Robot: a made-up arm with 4 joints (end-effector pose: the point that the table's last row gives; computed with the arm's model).
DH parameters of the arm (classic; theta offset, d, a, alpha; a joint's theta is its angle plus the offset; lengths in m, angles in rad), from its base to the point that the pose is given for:
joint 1: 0 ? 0.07 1.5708
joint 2: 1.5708 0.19 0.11 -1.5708
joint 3: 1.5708 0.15 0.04 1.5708
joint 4: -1.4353 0 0.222 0
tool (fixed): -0.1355 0.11 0 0
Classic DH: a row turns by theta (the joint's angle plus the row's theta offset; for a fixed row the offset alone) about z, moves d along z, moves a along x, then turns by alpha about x.
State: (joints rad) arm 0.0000 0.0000 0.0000 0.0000
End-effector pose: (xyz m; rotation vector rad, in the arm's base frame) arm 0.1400 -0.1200 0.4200 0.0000 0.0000 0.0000
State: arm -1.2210 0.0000 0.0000 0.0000
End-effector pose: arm -0.0648 -0.1726 0.4200 0.0000 0.0000 -1.2210
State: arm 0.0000 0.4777 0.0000 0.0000
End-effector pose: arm 0.0310 -0.1200 0.4275 0.0000 -0.4777 0.0000
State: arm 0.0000 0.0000 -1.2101 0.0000
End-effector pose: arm 0.1400 -0.2682 0.4143 1.2101 0.0000 0.0000
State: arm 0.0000 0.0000 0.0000 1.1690
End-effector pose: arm -0.0216 0.0642 0.4200 0.0000 0.0000 1.1690
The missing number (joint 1, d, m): 0.2
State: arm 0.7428 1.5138 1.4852 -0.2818
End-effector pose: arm 0.0262 -0.0842 0.2759 -0.4138 -1.5632 -0.7558
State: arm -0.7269 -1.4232 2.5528 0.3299
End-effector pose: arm -0.1488 -0.1955 0.1435 -1.3813 1.3778 1.4829
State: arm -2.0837 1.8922 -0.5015 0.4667
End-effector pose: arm 0.0190 0.2325 0.1409 -1.6886 -0.8753 -0.6445
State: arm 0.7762 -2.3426 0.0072 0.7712
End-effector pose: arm 0.1503 0.1834 0.0571 -0.0100 2.4752 0.7366
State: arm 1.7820 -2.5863 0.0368 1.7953
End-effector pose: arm -0.1389 0.3538 0.1412 -0.0040 -2.8820 -0.7905
